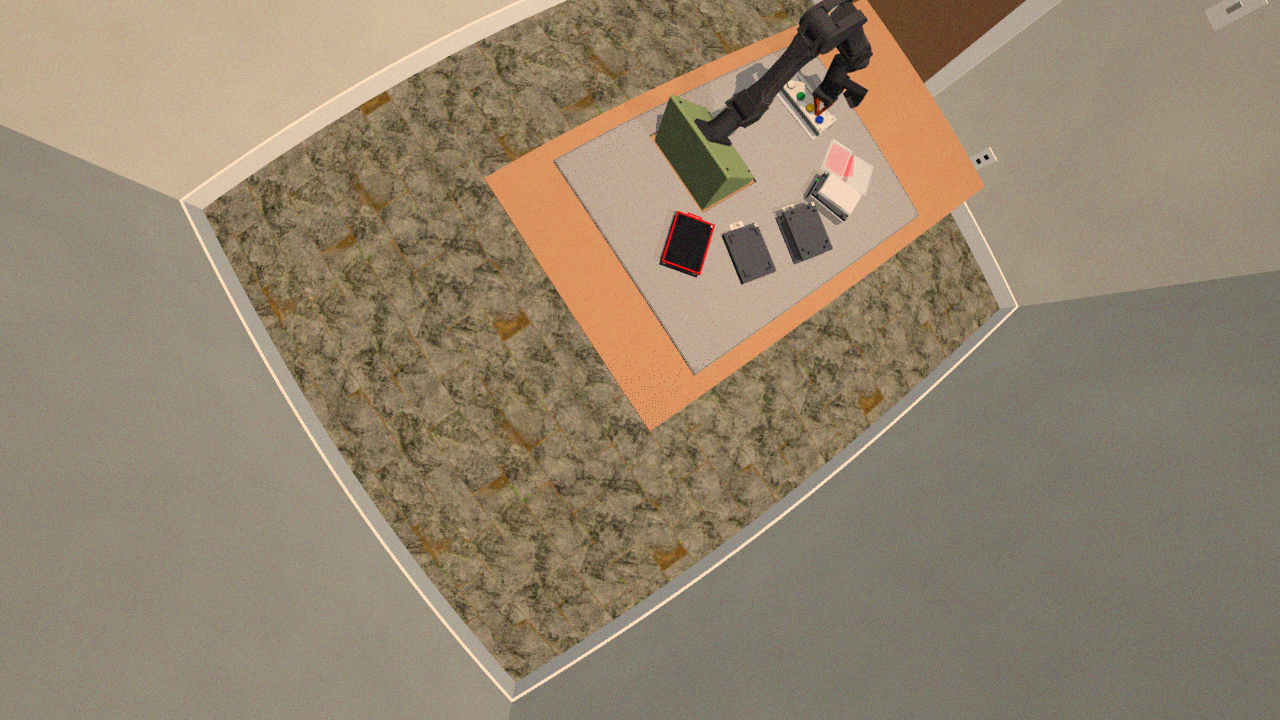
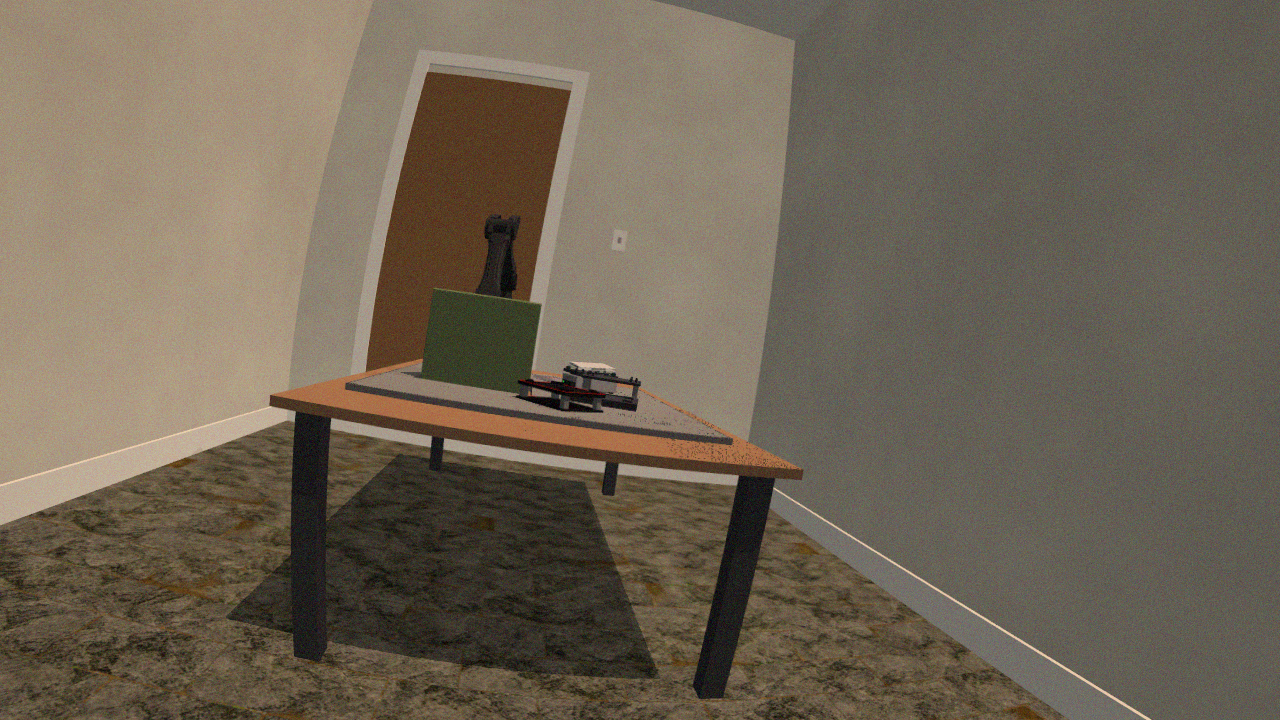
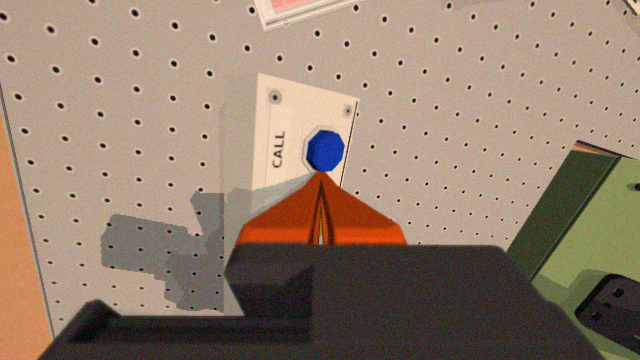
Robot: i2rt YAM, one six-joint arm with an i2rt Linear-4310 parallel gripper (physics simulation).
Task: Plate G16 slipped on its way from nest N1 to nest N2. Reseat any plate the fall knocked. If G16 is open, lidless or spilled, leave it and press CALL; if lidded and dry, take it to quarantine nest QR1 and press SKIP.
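Frame: origin at the arm's base, x ahead, y left, z up, level; metres.
Seen in the pictures: gripper, fingertip midpoint: [image 1: 816, 114] [image 3: 320, 180]; arm's base at its link origin: [image 1: 713, 134] [image 2: 478, 331].
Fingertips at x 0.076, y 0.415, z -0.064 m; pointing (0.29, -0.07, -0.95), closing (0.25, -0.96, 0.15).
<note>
Pixels of each thing's middle, then the offset from my fingertips to it. Level surfaces: height alone.
- blue CALL button at the middle of its body: [image 3: 323, 150] [image 1: 819, 119] 0.018 m ahead, 0.002 m left, 0.004 m down
- white button panel at the middle of its body: [image 3: 278, 230] [image 1: 806, 103] 0.058 m back, 0.017 m left, 0.026 m down
- plate with pink contents, body centre: [image 2: 553, 379] [image 1: 836, 159] 0.156 m ahead, 0.024 m left, 0.060 m down
- pale flat piece at the middle of its body: [image 1: 859, 175] 0.244 m ahead, 0.074 m left, 0.064 m down
- white-topped plate at the middle of its body: [image 2: 592, 367] [image 1: 840, 193] 0.264 m ahead, 0.100 m right, 0.003 m up
- red-rimmed black nest at the middle of its body: [image 2: 560, 394] [image 1: 687, 244] 0.146 m ahead, 0.626 m right, 0.045 m down
- perforated grey board at its surface level: 0.067 m down
- orange table at its surface level: 0.080 m down
My gripper [image 1: 819, 108] [image 3: 320, 180] is shut, its orange fingertips close by the blue CALL button [image 1: 819, 119] [image 3: 325, 151] on the white button panel [image 3: 295, 107]; whether they touch cannot be told. A plate with pink contents [image 1: 838, 158] [image 3: 300, 4] lies on the grey board, overlapping a pale flat piece [image 1: 861, 173]. A white-topped plate [image 1: 839, 194] [image 2: 591, 366] sits on a dark base beside them. Two dark nests [image 1: 749, 253] [image 1: 805, 231] and a red-rimmed black nest [image 1: 687, 243] stand nearby. No G16 label is readable.
The green box-like block [image 1: 702, 154] [image 2: 481, 340] [image 3: 595, 220] stands on the perforated grey board [image 1: 617, 197] [image 3: 165, 45], with the arm base at it. The panel also carries green [image 1: 801, 95] and yellow [image 1: 810, 107] buttons. The orange table [image 1: 581, 295] surrounds the board.
</note>
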